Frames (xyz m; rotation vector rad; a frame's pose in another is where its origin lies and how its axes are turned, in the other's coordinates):
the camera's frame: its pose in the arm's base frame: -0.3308 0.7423 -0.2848 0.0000 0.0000 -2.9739
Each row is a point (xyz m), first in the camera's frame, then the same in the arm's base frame.
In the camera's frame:
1: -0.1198 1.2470 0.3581
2: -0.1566 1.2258 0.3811
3: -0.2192 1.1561 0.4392
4: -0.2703 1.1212 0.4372
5: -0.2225 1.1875 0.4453
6: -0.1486 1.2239 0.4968
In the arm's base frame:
1: -0.0045 -0.4672 0.0733
2: 0.0282 -0.4402 0.0963
3: 0.0783 -0.3610 0.1544
4: 0.1228 -0.3181 0.1524
5: 0.0868 -0.3914 0.1605
6: 0.0200 -0.4396 0.2120

